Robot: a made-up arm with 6 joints. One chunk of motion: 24 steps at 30 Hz.
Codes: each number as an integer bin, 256 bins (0 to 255) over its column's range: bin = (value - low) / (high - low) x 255, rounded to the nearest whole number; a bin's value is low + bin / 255 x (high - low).
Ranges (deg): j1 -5.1..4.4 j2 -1.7..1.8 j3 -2..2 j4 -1.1..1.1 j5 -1.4..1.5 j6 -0.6..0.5
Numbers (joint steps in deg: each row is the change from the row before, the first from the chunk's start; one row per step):
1: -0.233 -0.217 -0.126 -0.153 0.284 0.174
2: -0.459 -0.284 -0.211 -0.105 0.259 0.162
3: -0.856 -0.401 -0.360 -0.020 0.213 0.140
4: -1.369 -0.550 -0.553 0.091 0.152 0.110
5: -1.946 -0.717 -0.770 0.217 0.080 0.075
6: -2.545 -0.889 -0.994 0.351 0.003 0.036
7: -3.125 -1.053 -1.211 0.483 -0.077 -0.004
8: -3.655 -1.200 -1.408 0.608 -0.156 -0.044
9: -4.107 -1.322 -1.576 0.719 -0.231 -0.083
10: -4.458 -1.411 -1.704 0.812 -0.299 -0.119
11: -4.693 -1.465 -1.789 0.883 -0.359 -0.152
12: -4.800 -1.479 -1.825 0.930 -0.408 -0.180
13: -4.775 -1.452 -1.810 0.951 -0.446 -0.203
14: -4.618 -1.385 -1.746 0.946 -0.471 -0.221
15: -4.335 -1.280 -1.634 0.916 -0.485 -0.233
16: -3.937 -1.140 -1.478 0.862 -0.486 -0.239
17: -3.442 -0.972 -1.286 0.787 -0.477 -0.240
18: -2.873 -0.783 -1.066 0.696 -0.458 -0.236
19: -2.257 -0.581 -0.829 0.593 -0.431 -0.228
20: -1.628 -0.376 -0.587 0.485 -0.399 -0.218
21: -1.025 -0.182 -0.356 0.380 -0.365 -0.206
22: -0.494 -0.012 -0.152 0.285 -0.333 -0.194
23: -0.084 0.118 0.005 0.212 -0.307 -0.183
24: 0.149 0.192 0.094 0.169 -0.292 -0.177
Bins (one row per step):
1: 131 108 119 110 148 179
2: 125 103 114 115 146 177
3: 114 95 105 125 142 172
4: 100 84 92 138 136 165
5: 85 72 78 153 130 156
6: 69 59 64 168 123 147
7: 53 47 50 183 116 138
8: 39 36 38 198 109 129
9: 27 28 27 211 103 120
10: 17 21 19 222 97 112
11: 11 17 13 230 92 104
12: 8 16 11 235 87 97
13: 9 18 12 238 84 92
14: 13 23 16 237 82 88
15: 21 31 23 234 80 85
16: 31 41 33 227 80 84
17: 45 53 46 219 81 83
18: 60 67 60 208 83 84
19: 76 82 75 196 85 86
20: 93 96 90 184 88 89
21: 109 111 105 172 91 91
22: 124 123 118 161 94 94
23: 135 132 128 152 96 97
24: 141 138 133 147 97 98

